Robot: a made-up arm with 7 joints.
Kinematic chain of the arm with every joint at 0, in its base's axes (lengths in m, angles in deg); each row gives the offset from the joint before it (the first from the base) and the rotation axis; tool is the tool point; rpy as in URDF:
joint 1: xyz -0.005 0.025 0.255 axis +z
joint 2: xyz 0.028 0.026 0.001 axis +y
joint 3: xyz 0 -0.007 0.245 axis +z
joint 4: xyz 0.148 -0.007 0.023 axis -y
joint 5: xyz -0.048 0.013 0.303 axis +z
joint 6: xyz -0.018 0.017 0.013 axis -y
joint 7: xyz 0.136 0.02 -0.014 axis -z
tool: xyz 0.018 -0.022 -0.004 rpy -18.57 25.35 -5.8
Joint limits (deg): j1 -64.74..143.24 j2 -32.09..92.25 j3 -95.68..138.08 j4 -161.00..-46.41 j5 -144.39..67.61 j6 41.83..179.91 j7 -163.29..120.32
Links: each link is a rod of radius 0.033 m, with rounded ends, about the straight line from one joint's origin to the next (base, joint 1, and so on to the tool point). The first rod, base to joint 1, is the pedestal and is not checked.
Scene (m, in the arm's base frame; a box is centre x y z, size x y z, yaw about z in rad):
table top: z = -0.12
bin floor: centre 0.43 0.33 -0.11 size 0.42 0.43 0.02 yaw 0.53
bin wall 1: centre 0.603 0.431 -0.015 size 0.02 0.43 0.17 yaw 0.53
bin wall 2: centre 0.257 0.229 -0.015 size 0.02 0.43 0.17 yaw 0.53
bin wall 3: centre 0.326 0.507 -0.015 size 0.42 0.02 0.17 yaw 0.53
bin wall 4: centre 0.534 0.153 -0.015 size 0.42 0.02 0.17 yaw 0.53
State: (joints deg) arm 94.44 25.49 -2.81 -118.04 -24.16 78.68 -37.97
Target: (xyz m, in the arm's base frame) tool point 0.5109 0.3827 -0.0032
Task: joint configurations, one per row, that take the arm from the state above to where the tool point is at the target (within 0.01 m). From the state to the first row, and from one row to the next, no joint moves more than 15 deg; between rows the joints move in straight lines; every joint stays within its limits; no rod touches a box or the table.
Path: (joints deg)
1: 83.61 23.45 -12.73 -114.55 -24.16 78.47 -37.58
2: 72.79 21.40 -22.65 -111.05 -24.16 78.26 -37.19
3: 61.96 19.36 -32.57 -107.56 -24.16 78.06 -36.80
4: 59.88 32.79 -30.26 -103.65 -23.78 83.11 -37.27
5: 57.79 46.22 -27.95 -99.74 -23.40 88.16 -37.75

